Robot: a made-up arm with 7 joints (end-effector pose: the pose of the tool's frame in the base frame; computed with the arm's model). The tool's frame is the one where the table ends.
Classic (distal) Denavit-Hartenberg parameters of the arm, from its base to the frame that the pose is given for. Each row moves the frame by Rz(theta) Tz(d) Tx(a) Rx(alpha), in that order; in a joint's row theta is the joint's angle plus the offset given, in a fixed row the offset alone. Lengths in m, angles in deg.
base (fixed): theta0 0; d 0; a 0; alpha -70
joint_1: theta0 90; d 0; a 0; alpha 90
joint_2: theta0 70; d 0; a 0; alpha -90
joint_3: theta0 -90; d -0.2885; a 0.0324; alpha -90
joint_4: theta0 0; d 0; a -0.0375; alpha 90
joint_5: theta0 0; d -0.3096; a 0; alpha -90
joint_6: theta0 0; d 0; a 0; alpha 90
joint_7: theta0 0; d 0; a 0; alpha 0
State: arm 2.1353 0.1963 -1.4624 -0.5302 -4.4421 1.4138 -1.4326
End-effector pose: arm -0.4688 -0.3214 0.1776 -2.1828 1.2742 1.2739
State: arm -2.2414 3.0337 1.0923 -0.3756 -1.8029 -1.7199 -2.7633
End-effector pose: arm -0.4809 0.2697 -0.2383 1.0368 2.6565 -0.2860
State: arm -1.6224 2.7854 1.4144 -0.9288 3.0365 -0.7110 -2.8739
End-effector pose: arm -0.5502 0.1206 0.0565 -0.6439 1.6993 -1.2460
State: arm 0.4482 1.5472 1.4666 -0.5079 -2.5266 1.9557 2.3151
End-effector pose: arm -0.0167 0.5805 0.1360 -2.1169 0.9702 0.2837
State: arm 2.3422 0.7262 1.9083 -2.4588 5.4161 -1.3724 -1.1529
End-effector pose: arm 0.0753 0.2211 0.1288 0.3038 0.0605 2.4095
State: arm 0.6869 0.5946 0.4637 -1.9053 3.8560 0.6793 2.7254
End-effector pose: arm 0.1197 0.3010 -0.2412 0.8942 -1.9711 -0.1201
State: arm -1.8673 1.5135 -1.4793 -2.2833 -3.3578 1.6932 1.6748
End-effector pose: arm 0.2902 -0.0487 0.1062 0.0959 0.9208 0.4782
